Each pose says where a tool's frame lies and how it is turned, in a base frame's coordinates. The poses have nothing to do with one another.
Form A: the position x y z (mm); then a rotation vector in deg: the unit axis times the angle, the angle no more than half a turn.
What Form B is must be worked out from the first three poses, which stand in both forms.
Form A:
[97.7 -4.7 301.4 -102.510 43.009 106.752]
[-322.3 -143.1 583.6 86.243 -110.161 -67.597]
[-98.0 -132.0 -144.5 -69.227 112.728 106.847]
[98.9 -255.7 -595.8 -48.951 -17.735 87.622]
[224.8 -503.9 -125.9 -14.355 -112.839 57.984]
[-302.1 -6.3 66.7 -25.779 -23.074 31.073]
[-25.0 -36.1 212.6 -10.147 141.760 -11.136]
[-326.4 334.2 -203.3 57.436 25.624 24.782]
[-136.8 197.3 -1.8 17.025 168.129 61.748]
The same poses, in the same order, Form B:
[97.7 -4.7 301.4 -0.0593 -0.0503 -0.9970 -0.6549 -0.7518 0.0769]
[-322.3 -143.1 583.6 -0.3209 -0.9325 -0.1656 -0.5700 0.0505 0.8201]
[-98.0 -132.0 -144.5 -0.6560 -0.4271 -0.6223 -0.6443 -0.1126 0.7564]
[98.9 -255.7 -595.8 0.0717 0.9420 -0.3279 -0.7403 -0.1701 -0.6504]
[224.8 -503.9 -125.9 -0.5908 0.5196 0.6173 -0.1994 0.6473 -0.7357]
[-302.1 -6.3 66.7 0.7841 0.5704 0.2445 -0.3990 0.7651 -0.5055]
[-25.0 -36.1 212.6 -0.7849 -0.1745 -0.5946 -0.0795 0.9800 -0.1826]
[-326.4 334.2 -203.3 0.8279 0.5383 -0.1577 -0.1396 0.4700 0.8715]
[-136.8 197.3 -1.8 -0.9821 0.1774 0.0636 0.1764 0.7465 0.6416]

